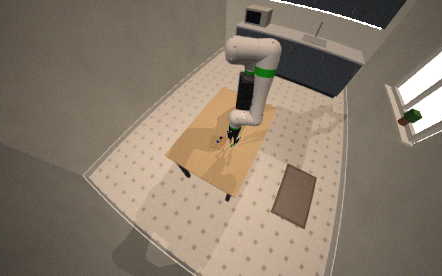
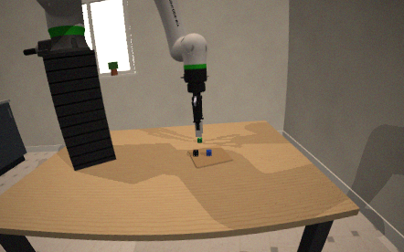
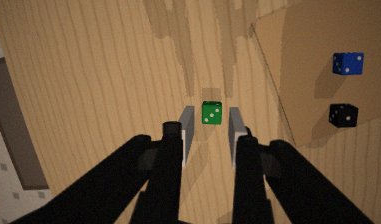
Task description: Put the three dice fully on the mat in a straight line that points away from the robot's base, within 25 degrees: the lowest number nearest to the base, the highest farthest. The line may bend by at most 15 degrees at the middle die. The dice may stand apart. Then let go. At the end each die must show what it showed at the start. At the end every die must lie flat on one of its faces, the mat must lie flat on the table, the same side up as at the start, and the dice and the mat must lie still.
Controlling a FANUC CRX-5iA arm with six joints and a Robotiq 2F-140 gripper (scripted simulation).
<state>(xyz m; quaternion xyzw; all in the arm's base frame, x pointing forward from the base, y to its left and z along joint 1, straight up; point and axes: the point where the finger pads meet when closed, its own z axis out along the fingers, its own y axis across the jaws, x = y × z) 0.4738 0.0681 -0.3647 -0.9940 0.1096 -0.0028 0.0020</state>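
The green die is 6 cm below my hand. From my hand the other things lie so: blue die (3 cm ahead, 14 cm to the right, 5 cm below); black die (3 cm behind, 13 cm to the right, 5 cm below); tan mat (3 cm ahead, 14 cm to the right, 7 cm below).
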